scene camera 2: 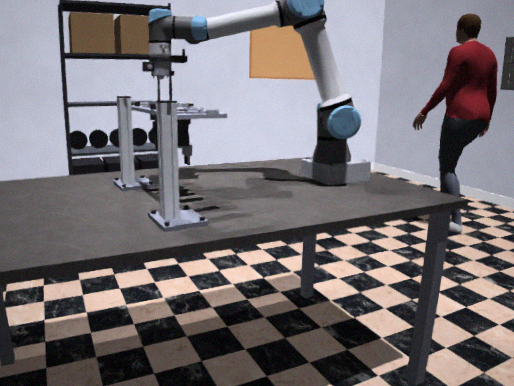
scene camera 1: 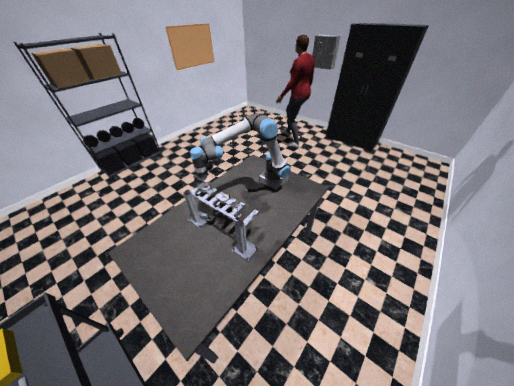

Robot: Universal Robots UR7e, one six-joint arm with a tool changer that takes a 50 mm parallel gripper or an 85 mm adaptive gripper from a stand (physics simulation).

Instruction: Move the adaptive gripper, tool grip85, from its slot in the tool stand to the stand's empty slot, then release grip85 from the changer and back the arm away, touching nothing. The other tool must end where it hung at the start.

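Where they show: arm's base, origin of its link: point(scene camera 2: 331, 160) point(scene camera 1: 272, 175).
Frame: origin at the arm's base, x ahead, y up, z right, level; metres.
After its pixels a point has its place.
The tool stand point(scene camera 1: 242, 237) @(x 0.707, y 0.135, z -0.379 m) point(scene camera 2: 168, 160) @(x 0.698, y 0.096, z -0.367 m) has two upright posts and a top rail with several fork-like slots. The arm's bare changer end point(scene camera 1: 200, 175) point(scene camera 2: 160, 71) points down above the stand, near the far post's end of the rail. A gap shows under it in scene camera 2, and no tool hangs from it. A dark tool point(scene camera 2: 183, 132) @(x 0.614, y 0.140, z -0.141 m) hangs below the slots, and part of another dark shape shows behind the near post. Which one is grip85 and which slot is empty cannot be told. The fingers are too small and hidden to read as open or shut.
The arm's base point(scene camera 1: 272, 179) @(x 0.059, y 0.011, z -0.047 m) point(scene camera 2: 335, 171) @(x 0.046, y -0.021, z -0.106 m) stands on the dark table point(scene camera 1: 165, 280) @(x 1.172, y -0.071, z -0.158 m) point(scene camera 2: 60, 220) @(x 0.980, y -0.072, z -0.256 m), behind the stand. A person in red point(scene camera 1: 301, 75) point(scene camera 2: 470, 80) stands beyond the table. A shelf rack with boxes is at the back left. A grey cart is at the front left in scene camera 1.
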